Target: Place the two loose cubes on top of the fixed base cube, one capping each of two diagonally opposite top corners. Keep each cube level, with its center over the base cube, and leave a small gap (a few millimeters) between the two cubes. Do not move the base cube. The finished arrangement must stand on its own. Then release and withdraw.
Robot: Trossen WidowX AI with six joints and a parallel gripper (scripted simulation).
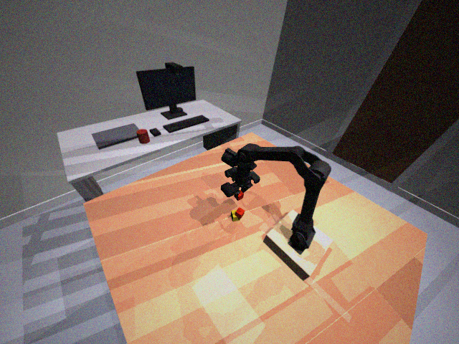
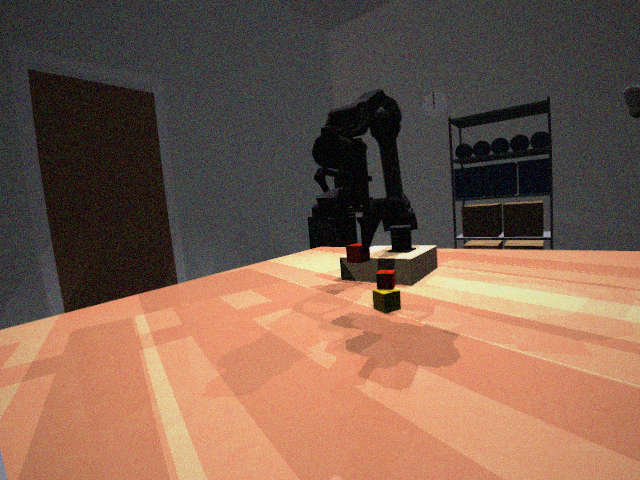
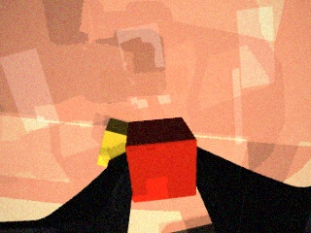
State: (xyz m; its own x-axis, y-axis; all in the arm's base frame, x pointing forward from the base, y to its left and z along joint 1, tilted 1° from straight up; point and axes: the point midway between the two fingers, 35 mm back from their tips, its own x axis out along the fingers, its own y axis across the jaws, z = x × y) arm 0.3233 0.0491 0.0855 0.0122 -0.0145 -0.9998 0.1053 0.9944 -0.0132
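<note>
Now: gripper tip 100 mm above the yellow base cube, 40 mm to the right of it and 30 mm past it.
</note>
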